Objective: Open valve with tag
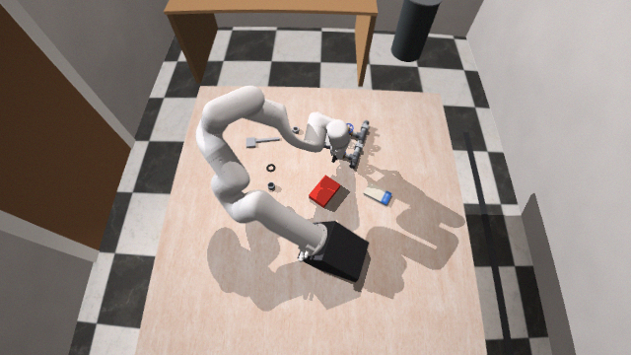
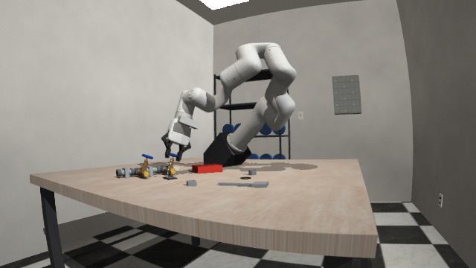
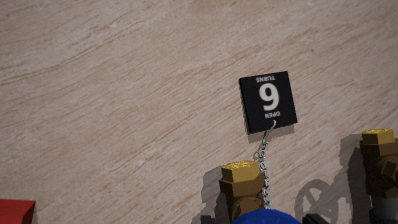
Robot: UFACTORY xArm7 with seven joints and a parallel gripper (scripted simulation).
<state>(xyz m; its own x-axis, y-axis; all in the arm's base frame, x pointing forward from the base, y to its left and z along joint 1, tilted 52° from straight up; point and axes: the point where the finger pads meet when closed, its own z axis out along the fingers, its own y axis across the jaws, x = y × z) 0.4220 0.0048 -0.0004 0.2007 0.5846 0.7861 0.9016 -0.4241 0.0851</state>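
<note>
Right now the black tag is 70 mm ahead of my hand, 60 mm to the left of it and 80 mm below it. Round my hand: red block 170 mm behind, 20 mm to the left, 70 mm below; then white box 120 mm behind, 200 mm to the right, 80 mm below; then grey flat tool 390 mm to the left, 80 mm below.
</note>
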